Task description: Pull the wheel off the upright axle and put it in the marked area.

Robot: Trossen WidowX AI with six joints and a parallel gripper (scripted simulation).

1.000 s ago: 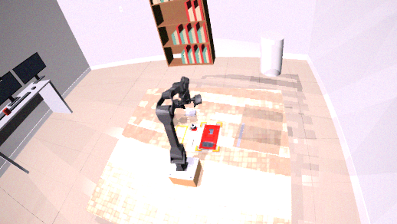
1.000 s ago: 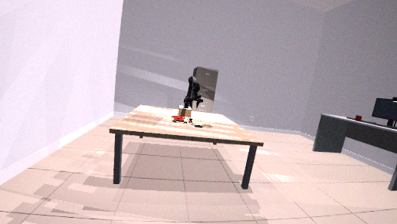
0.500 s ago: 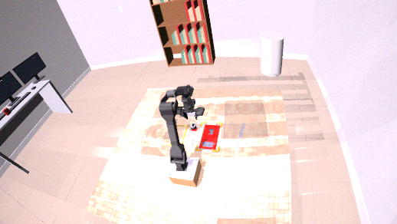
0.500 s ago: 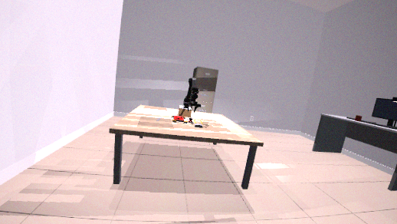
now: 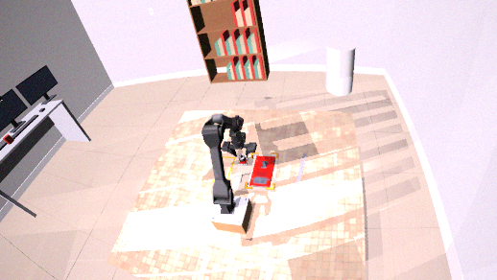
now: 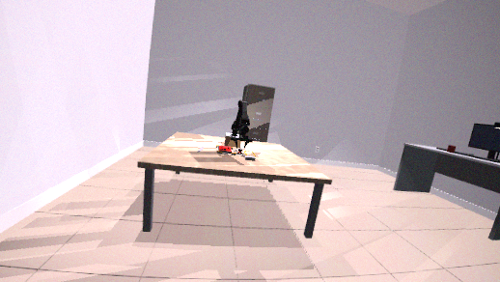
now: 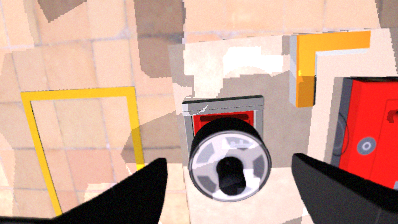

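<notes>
The wheel is 10 mm below my gripper tip. The rest, counted from my gripper tip: thin pale rod: 330 mm to the right, 50 mm below, 50 mm behind; white block: 160 mm ahead, 50 mm to the left, 30 mm below.
</notes>
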